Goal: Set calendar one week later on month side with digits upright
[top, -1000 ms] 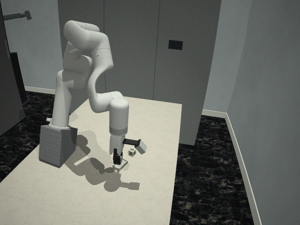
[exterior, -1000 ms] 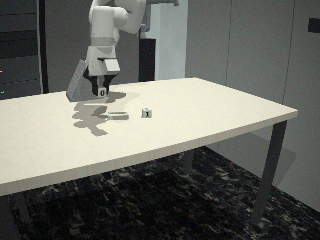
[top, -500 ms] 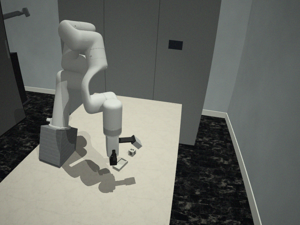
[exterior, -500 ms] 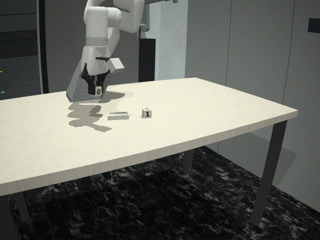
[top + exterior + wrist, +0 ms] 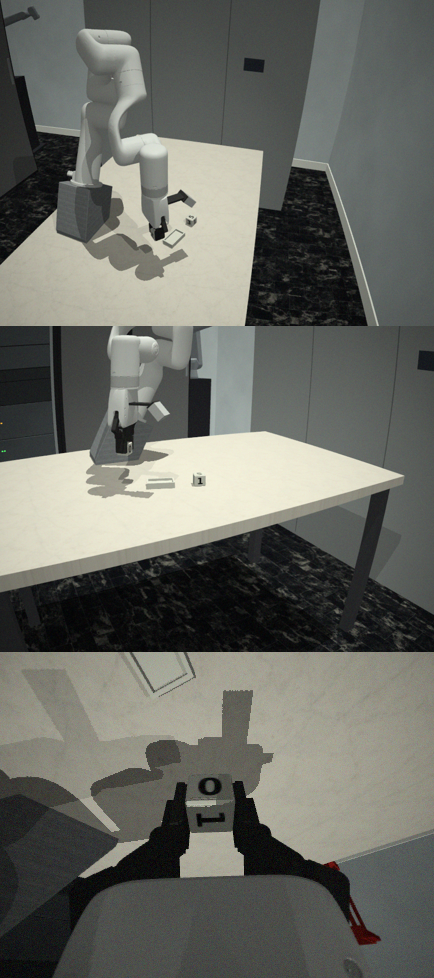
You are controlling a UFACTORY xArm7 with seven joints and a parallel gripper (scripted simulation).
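Now: hand 30 mm short of the tray, 90 mm to the right of it and 120 mm above it. The rest, counted from my hand: digit cube (10 mm below).
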